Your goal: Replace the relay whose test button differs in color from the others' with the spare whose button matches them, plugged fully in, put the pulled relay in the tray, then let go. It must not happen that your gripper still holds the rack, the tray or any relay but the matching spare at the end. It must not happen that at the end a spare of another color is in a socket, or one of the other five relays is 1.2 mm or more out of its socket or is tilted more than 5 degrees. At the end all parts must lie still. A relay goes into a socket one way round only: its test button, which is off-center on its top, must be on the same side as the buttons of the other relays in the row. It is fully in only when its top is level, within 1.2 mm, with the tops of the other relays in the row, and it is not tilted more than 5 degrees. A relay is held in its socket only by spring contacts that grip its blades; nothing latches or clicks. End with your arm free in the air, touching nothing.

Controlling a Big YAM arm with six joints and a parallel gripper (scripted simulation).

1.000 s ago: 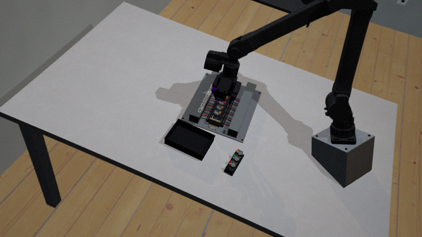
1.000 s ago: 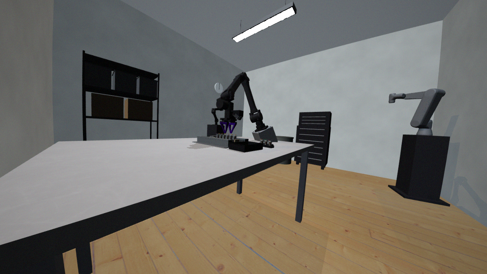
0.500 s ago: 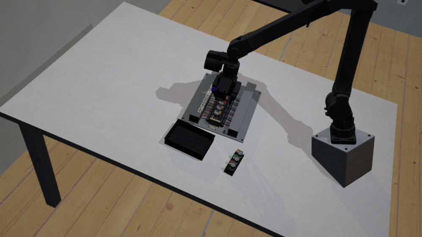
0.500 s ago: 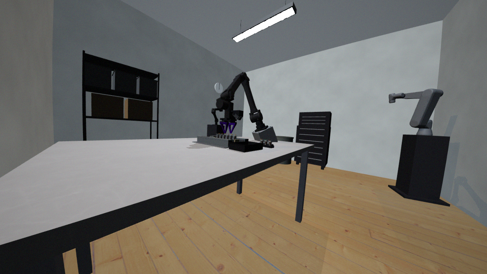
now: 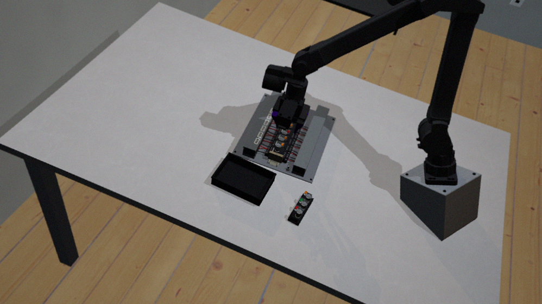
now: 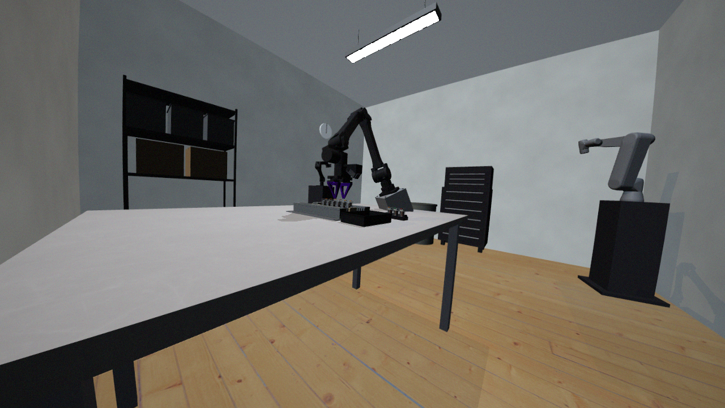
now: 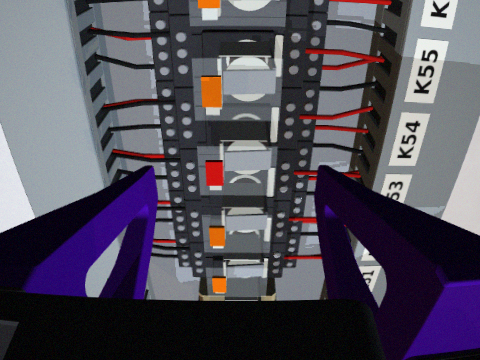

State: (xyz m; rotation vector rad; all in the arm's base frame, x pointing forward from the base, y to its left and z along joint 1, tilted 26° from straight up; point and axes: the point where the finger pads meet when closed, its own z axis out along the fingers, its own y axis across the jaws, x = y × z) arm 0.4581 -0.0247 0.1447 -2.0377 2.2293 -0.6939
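Right now the grey panel is 1 cm behind my hand, 5 cm to the right of it and 8 cm below it.
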